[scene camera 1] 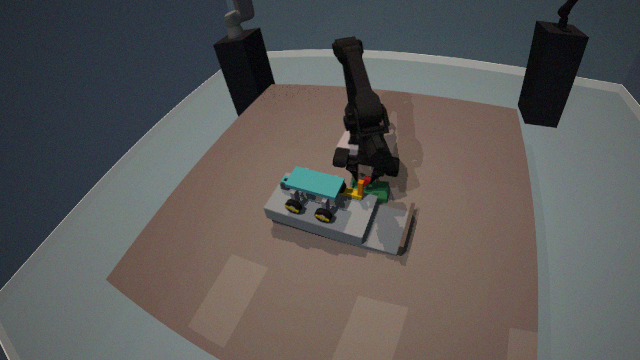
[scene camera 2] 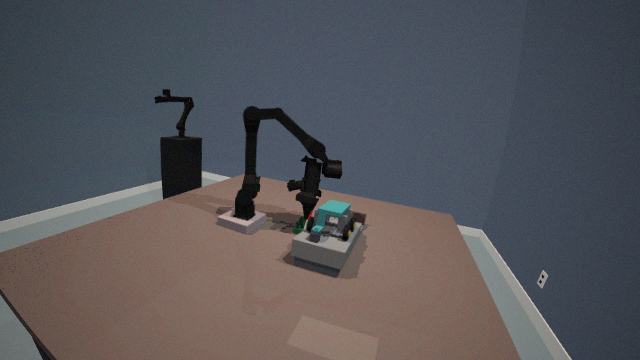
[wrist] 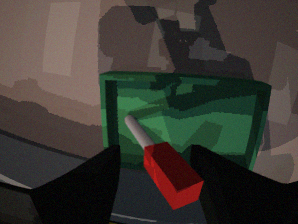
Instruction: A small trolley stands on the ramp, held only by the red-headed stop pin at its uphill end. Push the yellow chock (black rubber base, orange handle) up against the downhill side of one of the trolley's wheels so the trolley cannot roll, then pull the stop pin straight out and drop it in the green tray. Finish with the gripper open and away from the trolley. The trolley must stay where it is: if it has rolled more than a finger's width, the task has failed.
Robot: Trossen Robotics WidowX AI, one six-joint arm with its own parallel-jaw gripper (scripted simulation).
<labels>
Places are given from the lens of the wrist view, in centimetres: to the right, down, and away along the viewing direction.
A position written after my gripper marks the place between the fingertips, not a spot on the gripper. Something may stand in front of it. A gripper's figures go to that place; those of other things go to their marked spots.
my gripper (wrist: 155,153): 0, 2, 10
red-headed stop pin (wrist: 180,185): 1, 3, 8
green tray (wrist: 220,118): 5, 1, 14
The marked spots on the green tray and the red-headed stop pin are 8 cm apart.
</labels>
